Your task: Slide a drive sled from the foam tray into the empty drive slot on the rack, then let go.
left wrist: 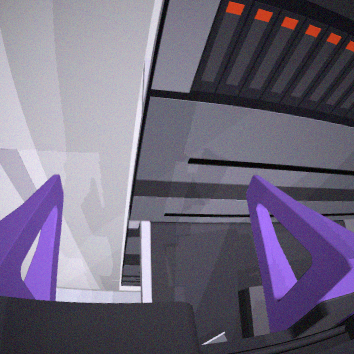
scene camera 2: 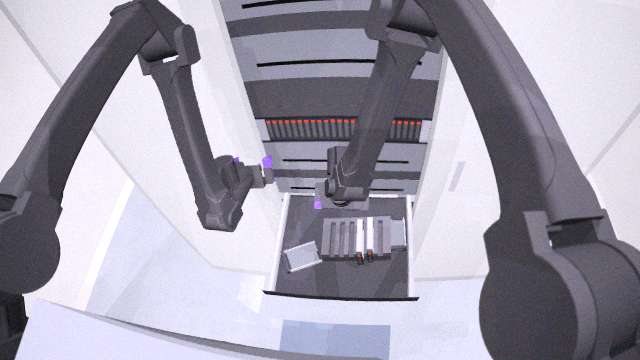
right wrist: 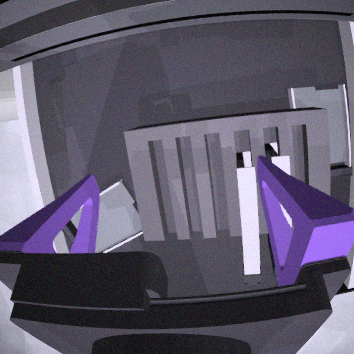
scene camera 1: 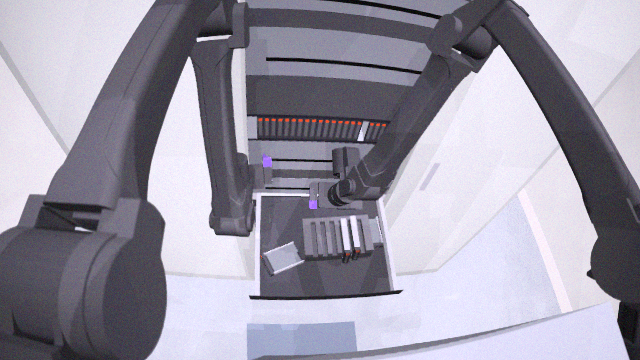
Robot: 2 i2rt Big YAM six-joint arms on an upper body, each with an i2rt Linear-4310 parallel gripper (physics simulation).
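Places are measured from the left arm's base along level axes (x right, y back, z down), in centimetres.
Where they show: left gripper, fingertip midpoint: [left wrist: 157, 183] [scene camera 2: 254, 157]; right gripper, fingertip midpoint: [right wrist: 173, 172].
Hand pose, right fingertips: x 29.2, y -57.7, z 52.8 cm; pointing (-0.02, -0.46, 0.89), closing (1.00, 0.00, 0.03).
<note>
Each offset is from my right fingertips to the top centre of the thing. "*": to the spot under its first point.
The grey foam tray @[dx +4.2, dy +4.5, dz +12.5 cm] [scene camera 1: 308, 235] [scene camera 2: 326, 237] [right wrist: 140, 165] holds two upright drive sleds, a left one @[dx +5.4, dy +7.9, dz +7.6 cm] [scene camera 1: 345, 235] [scene camera 2: 360, 235] [right wrist: 249, 220] and a right one @[dx +8.3, dy +7.2, dz +7.3 cm] [scene camera 1: 355, 232] [scene camera 2: 370, 232] [right wrist: 281, 162]. A loose sled @[dx -13.6, dy +10.6, dz +18.1 cm] [scene camera 1: 283, 258] [scene camera 2: 302, 256] [right wrist: 117, 215] lies flat and askew left of the tray. The empty drive slot [scene camera 1: 363, 131] shows pale near the right of the rack's orange-tipped row; my right arm hides it in scene camera 2. My right gripper [scene camera 2: 342, 204] [right wrist: 173, 172] is open above the foam tray, touching no sled. My left gripper [scene camera 2: 252, 161] [left wrist: 157, 183] is open and empty at the rack's left side.
The pulled-out drawer @[* dx -0.7, dy +24.4, dz +19.1 cm] [scene camera 1: 325, 298] [scene camera 2: 340, 299] surrounds the tray and loose sled. A flat grey plate with pale edges @[dx +16.5, dy +1.2, dz +18.1 cm] [scene camera 1: 375, 231] [scene camera 2: 397, 234] [right wrist: 330, 130] lies at the tray's right end. Pale panels flank the rack. My right forearm crosses in front of the drive row @[dx -8.5, dy -13.6, dz -20.1 cm] [scene camera 1: 310, 130] [scene camera 2: 310, 130] [left wrist: 272, 55].
</note>
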